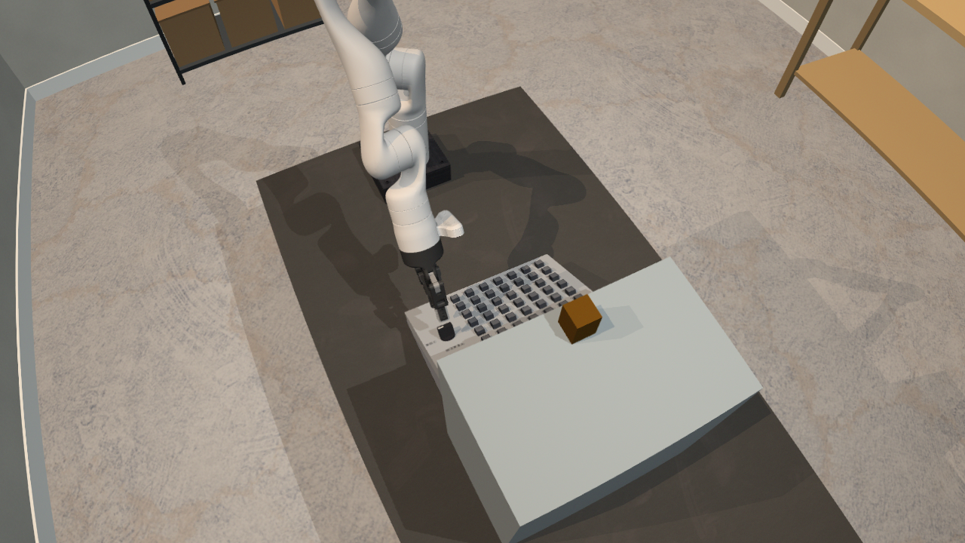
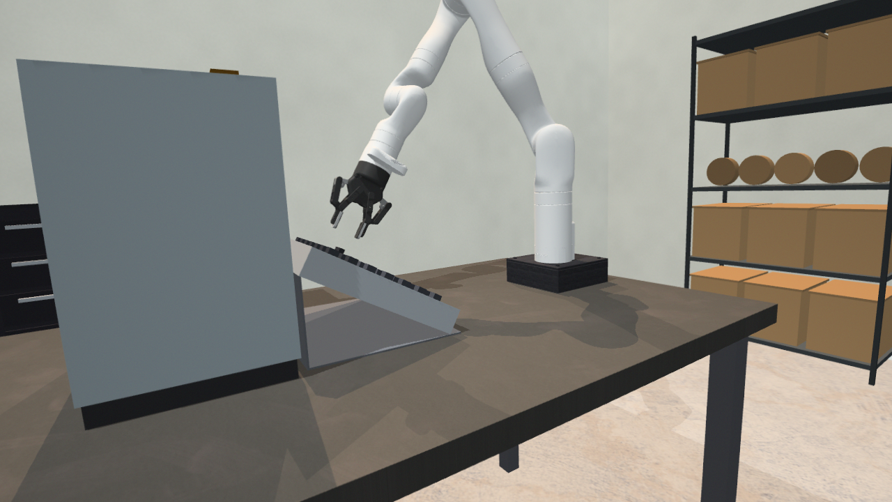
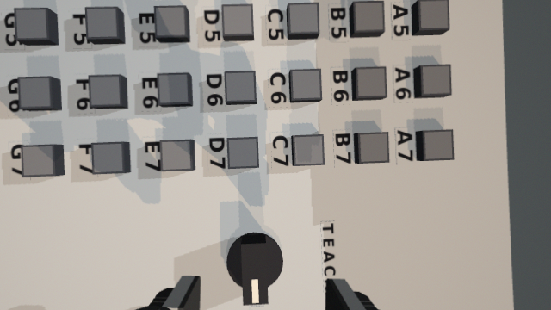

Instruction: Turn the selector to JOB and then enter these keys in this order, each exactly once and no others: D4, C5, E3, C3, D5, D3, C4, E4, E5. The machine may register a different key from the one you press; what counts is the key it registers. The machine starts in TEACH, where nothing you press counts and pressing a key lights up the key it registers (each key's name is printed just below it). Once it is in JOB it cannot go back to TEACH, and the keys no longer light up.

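The key E2 lies 230 mm to the left of my hand and 80 mm below it. From my hand the other things lie so: key D1: 260 mm to the left, 60 mm below, 30 mm ahead; selector knob: 60 mm below, 30 mm ahead; sloped keypad panel: 110 mm to the left, 100 mm below, 50 mm ahead.
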